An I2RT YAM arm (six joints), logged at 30 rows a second.
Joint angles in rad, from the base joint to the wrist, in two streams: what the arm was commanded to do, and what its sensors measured. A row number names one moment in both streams.
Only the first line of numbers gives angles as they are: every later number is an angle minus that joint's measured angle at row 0.
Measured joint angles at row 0:
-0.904 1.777 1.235 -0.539 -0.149 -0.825
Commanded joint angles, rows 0 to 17:
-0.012 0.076 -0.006 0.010 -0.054 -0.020
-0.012 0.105 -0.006 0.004 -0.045 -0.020
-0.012 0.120 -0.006 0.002 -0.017 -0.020
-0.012 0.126 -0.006 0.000 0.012 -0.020
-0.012 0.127 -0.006 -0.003 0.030 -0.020
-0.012 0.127 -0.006 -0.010 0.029 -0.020
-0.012 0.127 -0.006 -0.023 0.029 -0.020
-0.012 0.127 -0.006 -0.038 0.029 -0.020
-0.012 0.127 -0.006 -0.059 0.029 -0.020
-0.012 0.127 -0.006 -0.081 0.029 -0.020
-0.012 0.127 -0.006 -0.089 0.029 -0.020
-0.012 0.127 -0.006 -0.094 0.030 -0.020
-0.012 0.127 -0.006 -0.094 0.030 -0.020
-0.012 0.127 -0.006 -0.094 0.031 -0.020
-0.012 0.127 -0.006 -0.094 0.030 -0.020
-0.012 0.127 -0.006 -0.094 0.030 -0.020
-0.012 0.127 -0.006 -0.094 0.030 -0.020
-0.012 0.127 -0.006 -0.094 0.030 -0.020
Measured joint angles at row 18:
-0.011 0.127 -0.003 -0.093 0.029 -0.013
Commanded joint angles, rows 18 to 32:
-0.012 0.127 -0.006 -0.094 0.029 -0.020
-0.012 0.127 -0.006 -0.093 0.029 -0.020
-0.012 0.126 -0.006 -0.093 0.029 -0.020
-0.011 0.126 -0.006 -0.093 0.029 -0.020
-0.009 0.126 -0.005 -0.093 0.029 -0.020
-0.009 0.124 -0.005 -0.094 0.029 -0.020
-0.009 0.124 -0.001 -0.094 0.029 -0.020
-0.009 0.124 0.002 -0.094 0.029 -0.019
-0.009 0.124 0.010 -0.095 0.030 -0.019
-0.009 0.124 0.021 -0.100 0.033 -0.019
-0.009 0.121 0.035 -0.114 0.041 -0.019
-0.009 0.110 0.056 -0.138 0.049 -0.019
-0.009 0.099 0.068 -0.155 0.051 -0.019
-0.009 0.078 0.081 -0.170 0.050 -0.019
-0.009 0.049 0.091 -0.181 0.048 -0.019
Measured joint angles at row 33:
-0.011 0.125 0.044 -0.160 0.043 -0.014
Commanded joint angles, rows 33 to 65:
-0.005 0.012 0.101 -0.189 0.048 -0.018
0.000 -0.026 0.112 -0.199 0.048 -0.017
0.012 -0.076 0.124 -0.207 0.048 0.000
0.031 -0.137 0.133 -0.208 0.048 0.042
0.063 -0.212 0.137 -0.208 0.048 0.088
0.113 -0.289 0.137 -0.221 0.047 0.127
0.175 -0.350 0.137 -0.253 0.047 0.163
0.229 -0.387 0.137 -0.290 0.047 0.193
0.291 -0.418 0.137 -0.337 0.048 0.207
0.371 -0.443 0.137 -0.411 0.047 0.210
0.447 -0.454 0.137 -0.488 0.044 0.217
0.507 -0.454 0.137 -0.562 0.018 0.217
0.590 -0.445 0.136 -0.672 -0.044 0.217
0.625 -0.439 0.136 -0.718 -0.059 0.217
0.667 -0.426 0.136 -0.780 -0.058 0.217
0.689 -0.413 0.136 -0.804 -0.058 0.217
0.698 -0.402 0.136 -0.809 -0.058 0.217
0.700 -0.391 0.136 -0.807 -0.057 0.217
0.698 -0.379 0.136 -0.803 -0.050 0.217
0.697 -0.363 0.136 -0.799 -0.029 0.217
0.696 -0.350 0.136 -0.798 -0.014 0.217
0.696 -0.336 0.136 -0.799 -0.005 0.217
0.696 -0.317 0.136 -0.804 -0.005 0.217
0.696 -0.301 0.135 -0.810 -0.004 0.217
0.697 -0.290 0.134 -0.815 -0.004 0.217
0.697 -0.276 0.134 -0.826 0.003 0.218
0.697 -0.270 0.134 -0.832 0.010 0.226
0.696 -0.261 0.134 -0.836 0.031 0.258
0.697 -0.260 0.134 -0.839 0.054 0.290
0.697 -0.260 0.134 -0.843 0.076 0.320
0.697 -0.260 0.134 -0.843 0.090 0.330
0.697 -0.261 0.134 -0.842 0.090 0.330
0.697 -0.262 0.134 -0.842 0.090 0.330
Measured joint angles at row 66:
0.695 -0.264 0.135 -0.841 0.060 0.289
